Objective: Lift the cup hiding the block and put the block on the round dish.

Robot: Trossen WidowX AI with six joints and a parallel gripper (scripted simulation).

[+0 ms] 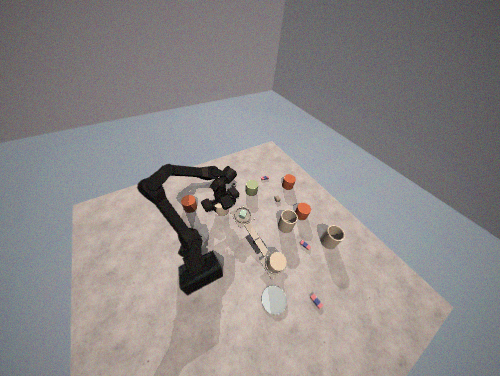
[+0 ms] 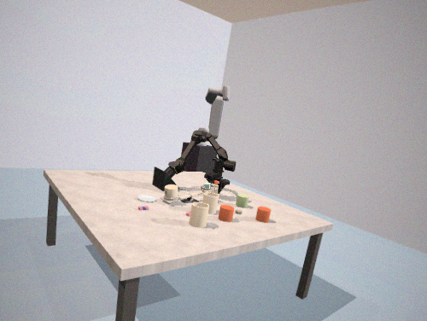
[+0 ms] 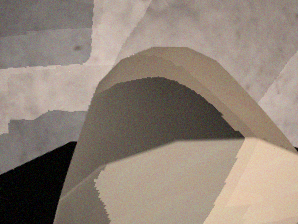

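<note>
Now: the beige cup 20 mm to the left of my gripper tip and 10 mm above it. Round my gripper tip: green cup (200 mm ahead, 20 mm to the left, 10 mm above); then green block (50 mm ahead, 120 mm to the right, 60 mm above); then balance (40 mm ahead, 250 mm to the right, 10 mm above).
</note>
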